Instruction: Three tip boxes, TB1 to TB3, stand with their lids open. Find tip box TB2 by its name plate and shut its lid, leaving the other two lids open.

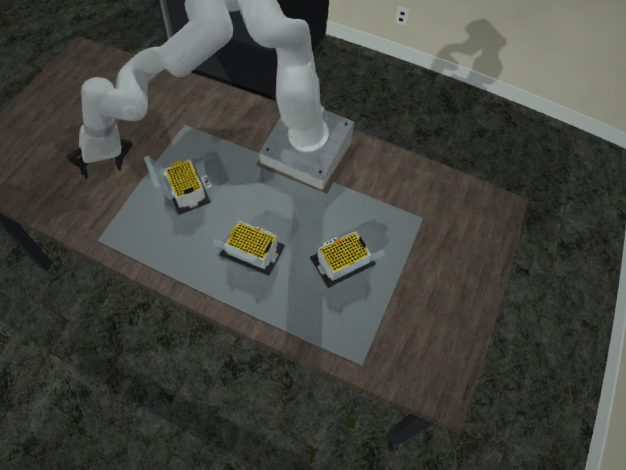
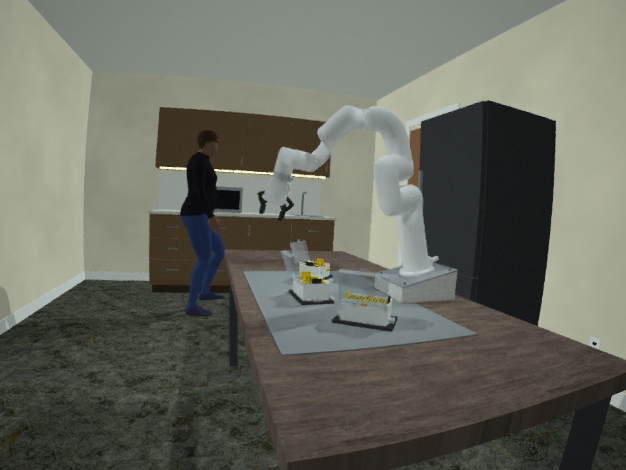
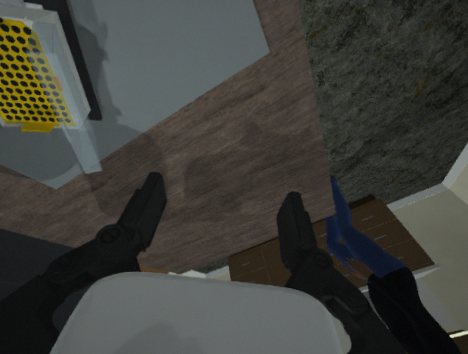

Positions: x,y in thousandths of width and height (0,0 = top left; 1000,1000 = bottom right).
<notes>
In view: my gripper (image 1: 162,363), a grey mat (image 1: 549,680) and a tip box TB2 (image 2: 490,627).
My gripper is seen too in image 2 (image 2: 432,463) and in image 3 (image 3: 480,552). The grey mat is seen too in image 2 (image 2: 475,701) and in image 3 (image 3: 307,194). The tip box TB2 shows as well in image 1 (image 1: 442,529).
</notes>
